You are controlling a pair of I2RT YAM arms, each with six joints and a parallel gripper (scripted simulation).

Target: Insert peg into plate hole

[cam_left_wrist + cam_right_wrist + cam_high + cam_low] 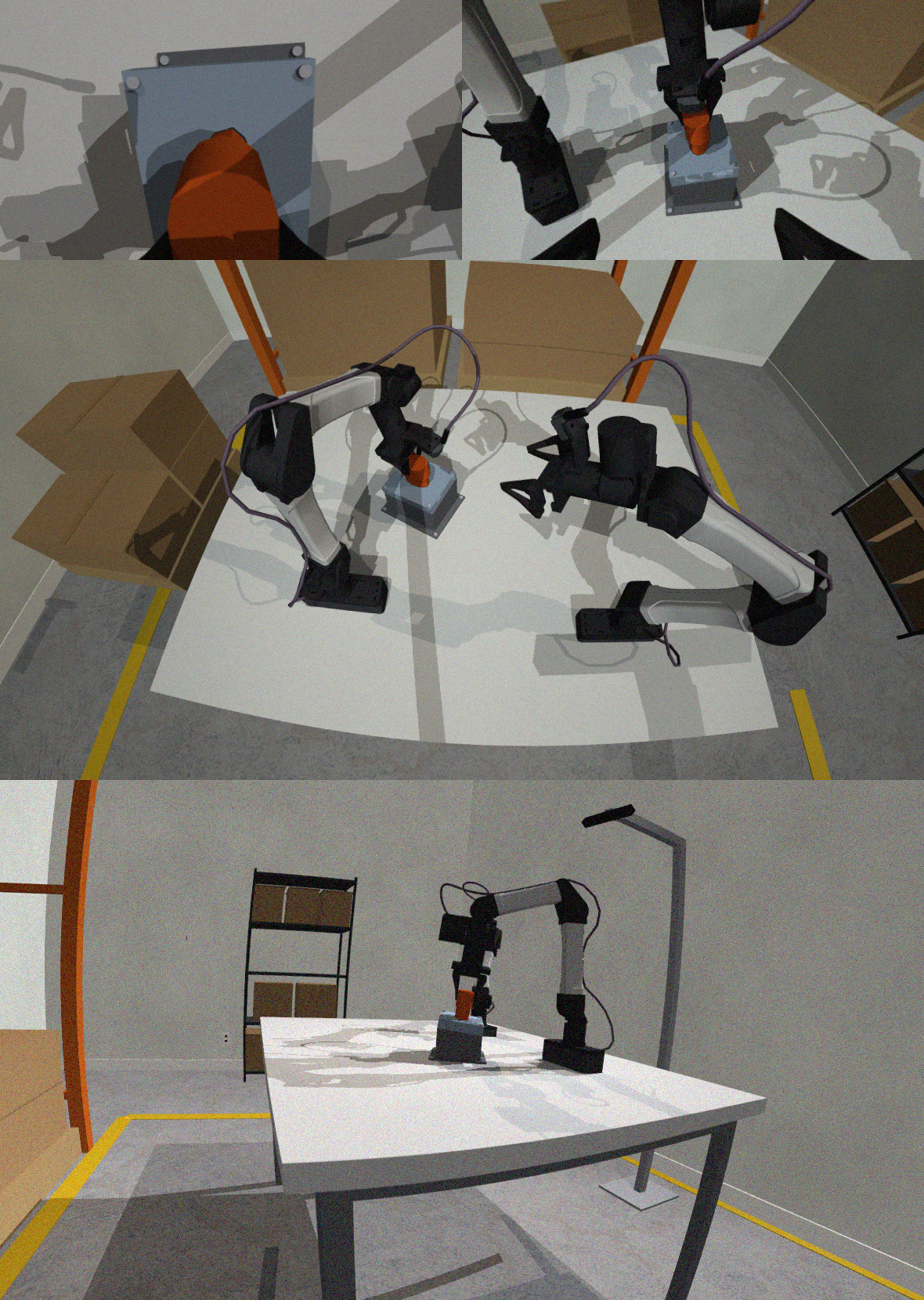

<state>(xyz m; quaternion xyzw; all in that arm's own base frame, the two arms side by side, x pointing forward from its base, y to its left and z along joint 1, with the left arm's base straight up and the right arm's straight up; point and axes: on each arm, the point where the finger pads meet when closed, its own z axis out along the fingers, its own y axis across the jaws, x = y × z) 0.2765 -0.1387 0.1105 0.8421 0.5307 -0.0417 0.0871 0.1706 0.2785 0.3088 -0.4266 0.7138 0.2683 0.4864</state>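
Note:
The blue-grey plate is 10 mm to the right of my left hand and 70 mm below it. Round my left hand: orange peg (10 mm to the right, 20 mm below).

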